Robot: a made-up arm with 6 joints.
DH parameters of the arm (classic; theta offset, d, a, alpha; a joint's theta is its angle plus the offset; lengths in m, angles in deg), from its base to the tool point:
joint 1: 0 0.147 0 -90
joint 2: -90 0 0.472 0
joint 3: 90 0.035 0 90
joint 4: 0 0.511 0 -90
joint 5: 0 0 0 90
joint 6: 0 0.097 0 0
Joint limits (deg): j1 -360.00..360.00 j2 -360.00..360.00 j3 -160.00..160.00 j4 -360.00..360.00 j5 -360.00..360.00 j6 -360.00..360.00
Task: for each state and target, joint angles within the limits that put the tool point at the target. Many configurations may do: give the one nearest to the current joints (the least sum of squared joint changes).
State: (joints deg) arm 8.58 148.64 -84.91 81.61 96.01 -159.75
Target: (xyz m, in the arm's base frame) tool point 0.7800 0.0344 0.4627
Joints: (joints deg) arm -6.98 103.27 -69.18 78.25 81.51 -159.75
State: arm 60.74 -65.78 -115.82 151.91 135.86 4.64
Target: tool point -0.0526 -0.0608 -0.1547
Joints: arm 78.67 -98.54 -131.48 176.58 126.80 4.64
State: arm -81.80 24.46 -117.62 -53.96 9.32 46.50
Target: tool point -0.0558 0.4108 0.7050
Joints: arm -79.41 22.42 -101.85 -53.63 10.57 46.50
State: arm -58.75 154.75 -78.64 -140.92 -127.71 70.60
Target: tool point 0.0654 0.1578 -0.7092
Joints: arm -78.87 211.15 -50.93 -133.76 -121.66 70.60
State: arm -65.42 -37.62 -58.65 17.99 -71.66 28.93
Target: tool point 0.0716 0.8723 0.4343
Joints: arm -93.93 -42.58 -44.92 15.49 -64.57 28.93
